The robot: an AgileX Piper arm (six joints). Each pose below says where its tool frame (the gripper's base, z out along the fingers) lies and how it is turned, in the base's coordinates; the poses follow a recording.
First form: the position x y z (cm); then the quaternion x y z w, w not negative.
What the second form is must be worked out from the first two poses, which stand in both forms.
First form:
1: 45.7 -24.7 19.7 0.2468 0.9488 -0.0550 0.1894
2: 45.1 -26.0 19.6 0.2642 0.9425 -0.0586 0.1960
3: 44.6 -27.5 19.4 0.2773 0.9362 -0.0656 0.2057
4: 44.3 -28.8 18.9 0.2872 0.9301 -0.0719 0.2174
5: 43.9 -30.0 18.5 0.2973 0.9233 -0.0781 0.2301
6: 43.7 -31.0 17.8 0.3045 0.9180 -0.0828 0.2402
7: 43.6 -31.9 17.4 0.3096 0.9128 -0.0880 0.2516
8: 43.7 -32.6 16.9 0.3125 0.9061 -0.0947 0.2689
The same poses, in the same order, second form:
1: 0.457 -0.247 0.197 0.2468 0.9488 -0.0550 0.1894
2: 0.451 -0.260 0.196 0.2642 0.9425 -0.0586 0.1960
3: 0.446 -0.275 0.194 0.2773 0.9362 -0.0656 0.2057
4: 0.443 -0.288 0.189 0.2872 0.9301 -0.0719 0.2174
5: 0.439 -0.300 0.185 0.2973 0.9233 -0.0781 0.2301
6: 0.437 -0.310 0.178 0.3045 0.9180 -0.0828 0.2402
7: 0.436 -0.319 0.174 0.3096 0.9128 -0.0880 0.2516
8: 0.437 -0.326 0.169 0.3125 0.9061 -0.0947 0.2689
